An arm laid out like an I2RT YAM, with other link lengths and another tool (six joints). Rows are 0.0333 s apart.
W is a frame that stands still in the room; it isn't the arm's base.
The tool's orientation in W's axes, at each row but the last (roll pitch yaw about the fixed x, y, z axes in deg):
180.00 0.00 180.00
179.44 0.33 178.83
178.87 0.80 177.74
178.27 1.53 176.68
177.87 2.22 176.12
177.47 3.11 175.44
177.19 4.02 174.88
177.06 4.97 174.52
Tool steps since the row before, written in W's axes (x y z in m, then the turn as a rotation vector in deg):
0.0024 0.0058 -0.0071 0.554 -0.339 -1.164
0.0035 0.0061 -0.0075 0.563 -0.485 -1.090
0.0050 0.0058 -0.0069 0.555 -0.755 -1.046
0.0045 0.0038 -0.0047 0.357 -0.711 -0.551
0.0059 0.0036 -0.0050 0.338 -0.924 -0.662
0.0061 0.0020 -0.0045 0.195 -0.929 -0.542
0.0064 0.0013 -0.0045 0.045 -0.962 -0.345
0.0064 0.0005 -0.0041 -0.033 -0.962 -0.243
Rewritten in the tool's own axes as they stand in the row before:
-0.0024 0.0058 0.0071 -0.554 -0.339 1.164
-0.0033 0.0061 0.0076 -0.566 -0.484 1.089
-0.0047 0.0059 0.0071 -0.570 -0.753 1.039
-0.0041 0.0039 0.0049 -0.383 -0.706 0.540
-0.0054 0.0038 0.0054 -0.374 -0.924 0.643
-0.0057 0.0023 0.0049 -0.238 -0.934 0.515
-0.0059 0.0016 0.0050 -0.106 -0.970 0.306
-0.0059 0.0009 0.0047 -0.038 -0.972 0.198

